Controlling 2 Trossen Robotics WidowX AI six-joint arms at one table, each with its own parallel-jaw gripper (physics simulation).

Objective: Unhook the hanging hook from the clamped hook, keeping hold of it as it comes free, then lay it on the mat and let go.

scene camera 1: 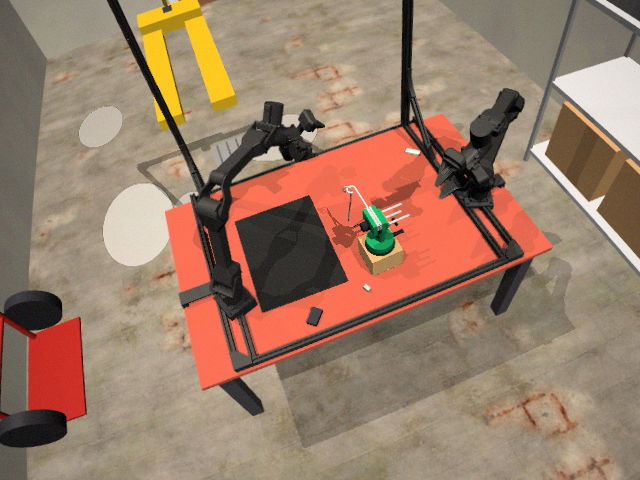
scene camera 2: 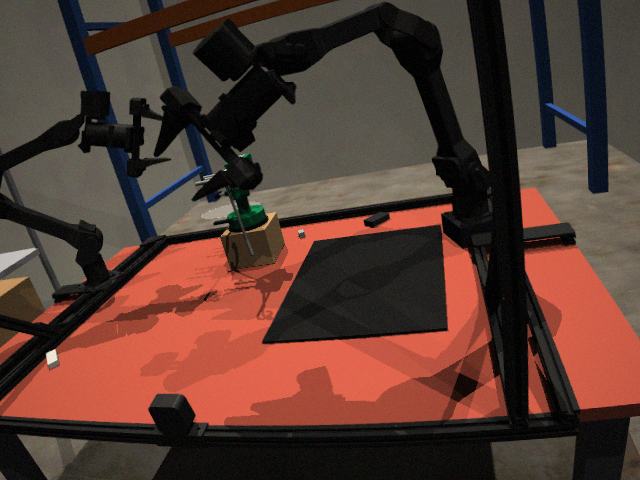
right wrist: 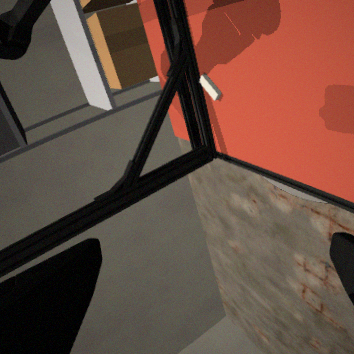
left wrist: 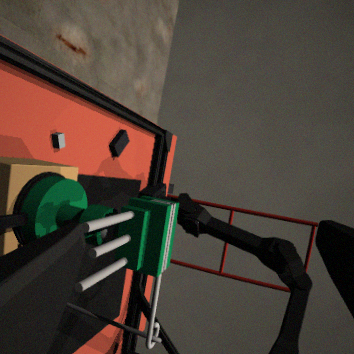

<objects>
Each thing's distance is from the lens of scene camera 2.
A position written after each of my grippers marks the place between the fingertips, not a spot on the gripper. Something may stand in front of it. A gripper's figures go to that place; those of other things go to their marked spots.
my left gripper (scene camera 2: 172,140): 117 cm
my right gripper (scene camera 2: 174,178): 72 cm
black mat (scene camera 2: 388,283): 85 cm
</objects>
